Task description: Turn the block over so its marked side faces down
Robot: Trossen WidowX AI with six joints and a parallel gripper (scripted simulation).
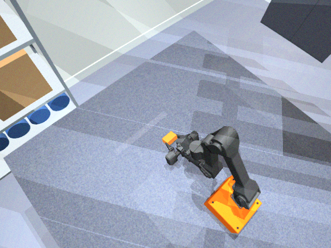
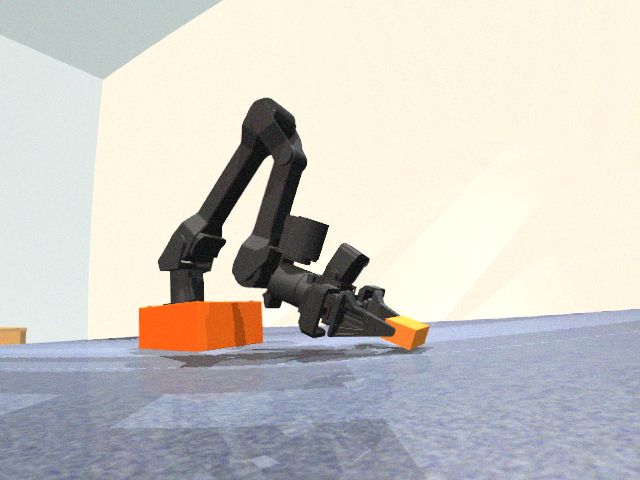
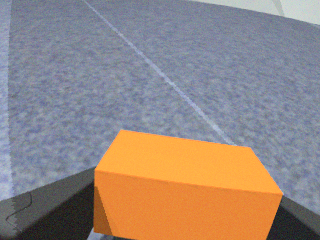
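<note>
Now: the orange block 10 mm below my gripper tip.
</note>
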